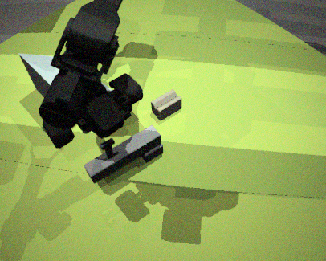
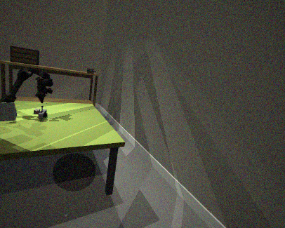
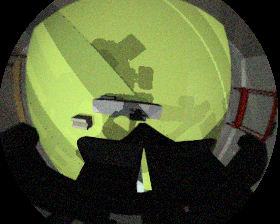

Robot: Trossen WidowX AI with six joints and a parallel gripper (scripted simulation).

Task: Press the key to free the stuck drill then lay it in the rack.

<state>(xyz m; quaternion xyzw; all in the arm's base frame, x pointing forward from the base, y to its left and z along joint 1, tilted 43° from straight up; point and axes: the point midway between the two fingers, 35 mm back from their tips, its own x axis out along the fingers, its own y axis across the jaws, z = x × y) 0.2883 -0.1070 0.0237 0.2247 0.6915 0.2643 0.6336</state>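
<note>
Right now the blue key is 6 cm below my gripper tip. The rest, counted from my gripper tip: rack: 20 cm to the left, 14 cm below, 7 cm behind; then long grey housing: 11 cm below, 4 cm to the left; then drill: 10 cm below, 6 cm to the left.
</note>
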